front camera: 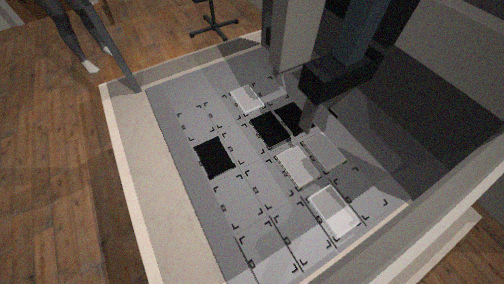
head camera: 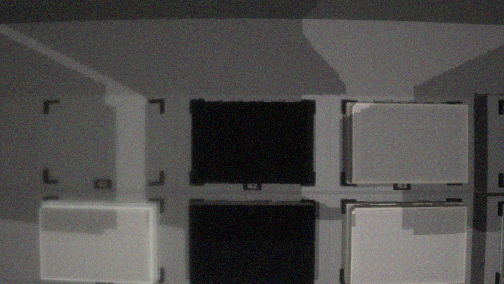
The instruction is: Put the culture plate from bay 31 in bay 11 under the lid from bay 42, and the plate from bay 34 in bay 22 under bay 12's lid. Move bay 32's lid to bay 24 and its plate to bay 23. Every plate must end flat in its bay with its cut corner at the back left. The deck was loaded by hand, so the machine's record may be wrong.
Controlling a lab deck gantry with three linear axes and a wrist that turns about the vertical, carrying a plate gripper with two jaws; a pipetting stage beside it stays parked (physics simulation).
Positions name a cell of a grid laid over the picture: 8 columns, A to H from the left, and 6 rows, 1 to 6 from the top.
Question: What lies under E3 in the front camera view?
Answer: A black lid.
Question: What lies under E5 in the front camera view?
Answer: A bay 23.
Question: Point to a black lid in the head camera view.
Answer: At D4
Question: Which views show my gripper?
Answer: The front camera view only.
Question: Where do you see a black lid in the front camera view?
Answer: D4
